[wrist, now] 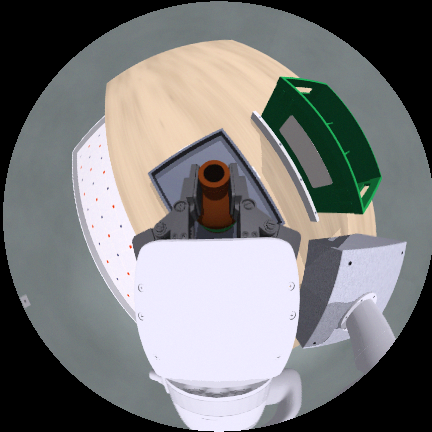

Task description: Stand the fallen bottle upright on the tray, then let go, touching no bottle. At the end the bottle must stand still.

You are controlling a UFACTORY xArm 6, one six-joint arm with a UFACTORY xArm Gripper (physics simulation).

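Places are measured from the arm's base along level axes (x ahead, y left, z up), in centimetres.
Where they show: gripper, fingertip midpoint: (214,173); arm's base, origin of the base link: (358,311).
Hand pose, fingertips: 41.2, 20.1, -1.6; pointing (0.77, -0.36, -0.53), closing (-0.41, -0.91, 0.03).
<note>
Each offset is from my fingertips to the top centre of the thing, as dx, dy, dz. "*": to the spot under its first point.
A brown bottle {-2.0, +0.8, +2.4} (215,202) with a round open mouth and a bit of green at its lower body is between the fingers of my gripper (214,173). The gripper is shut on the bottle's neck and upper body. The bottle's mouth points up toward the camera. The blue-grey tray {* +8.0, +2.7, -16.5} (187,167) with raised dark rims lies beyond and below the gripper. The bottle's base is hidden by the gripper and the white arm cover, so I cannot tell whether it touches the tray.
A green crate {* +10.8, -18.8, -9.6} (272,112) stands at the right, with a thin white rail {-0.3, -18.8, -14.1} (285,150) between it and the tray. A grey box-like block (372,265) with a pipe stands at the lower right. A white dotted board (95,200) lies along the table's left edge.
</note>
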